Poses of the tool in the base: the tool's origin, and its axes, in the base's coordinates. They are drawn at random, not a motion.
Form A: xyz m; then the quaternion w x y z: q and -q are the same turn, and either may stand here.
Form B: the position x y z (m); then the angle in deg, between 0 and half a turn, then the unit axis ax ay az. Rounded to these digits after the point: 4 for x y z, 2 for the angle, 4 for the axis.
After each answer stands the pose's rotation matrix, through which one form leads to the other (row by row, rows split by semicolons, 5 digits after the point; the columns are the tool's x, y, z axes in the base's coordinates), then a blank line. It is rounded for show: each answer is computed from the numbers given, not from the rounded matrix.
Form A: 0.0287 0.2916 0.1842 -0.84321 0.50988 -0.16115 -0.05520
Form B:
0.0287 0.2916 0.1842 65.04 -0.9485 0.2998 0.1027
0.94197 -0.25743 0.21548; -0.07124 0.47395 0.87767; -0.32806 -0.84208 0.42810

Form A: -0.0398 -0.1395 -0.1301 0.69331 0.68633 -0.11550 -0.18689
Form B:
-0.0398 -0.1395 -0.1301 92.21 0.9524 -0.1603 -0.2593
0.90346 0.10060 -0.41669; -0.41769 -0.01196 -0.90851; -0.09638 0.99485 0.03122

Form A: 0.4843 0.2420 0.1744 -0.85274 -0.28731 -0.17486 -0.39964
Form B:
0.4843 0.2420 0.1744 62.98 0.5500 0.3348 0.7651
0.61942 -0.58110 0.52786; 0.78206 0.51548 -0.35024; -0.06858 0.62976 0.77375

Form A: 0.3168 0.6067 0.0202 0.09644 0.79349 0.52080 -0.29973
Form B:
0.3168 0.6067 0.0202 168.93 0.7972 0.5232 -0.3011
0.27786 0.88431 -0.37521; 0.76869 -0.43893 -0.46525; -0.57612 -0.15915 -0.80172

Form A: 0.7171 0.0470 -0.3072 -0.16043 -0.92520 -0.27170 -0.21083
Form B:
0.7171 0.0470 -0.3072 161.54 0.9373 0.2753 0.2136
0.76346 0.43511 0.47730; 0.57040 -0.80088 -0.18229; 0.30294 0.41142 -0.85963

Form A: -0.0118 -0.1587 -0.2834 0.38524 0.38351 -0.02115 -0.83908
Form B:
-0.0118 -0.1587 -0.2834 134.68 0.4156 -0.0229 -0.9093
-0.40902 0.63028 -0.65989; -0.66272 -0.70228 -0.26000; -0.62730 0.33098 0.70494

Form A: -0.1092 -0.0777 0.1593 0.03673 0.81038 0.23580 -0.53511
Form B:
-0.1092 -0.0777 0.1593 175.79 0.8109 0.2360 -0.5355
0.31612 0.42148 -0.84996; 0.34286 -0.88610 -0.31189; -0.88460 -0.19283 -0.42462

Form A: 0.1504 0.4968 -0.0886 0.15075 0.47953 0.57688 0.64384
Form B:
0.1504 0.4968 -0.0886 162.66 0.4851 0.5836 0.6513
-0.49465 0.35915 0.79141; 0.74738 -0.28896 0.59826; 0.44355 0.88742 -0.12548

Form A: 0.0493 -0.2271 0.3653 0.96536 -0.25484 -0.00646 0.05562
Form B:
0.0493 -0.2271 0.3653 30.25 -0.9767 -0.0248 0.2132
0.99373 -0.10409 -0.04082; 0.11068 0.86393 0.49131; -0.01588 -0.49274 0.87003

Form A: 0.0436 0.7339 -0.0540 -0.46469 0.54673 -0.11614 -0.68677
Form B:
0.0436 0.7339 -0.0540 124.62 -0.6174 0.1312 0.7756
0.02971 -0.76527 -0.64302; 0.51128 -0.54115 0.66765; -0.85890 -0.34860 0.37519

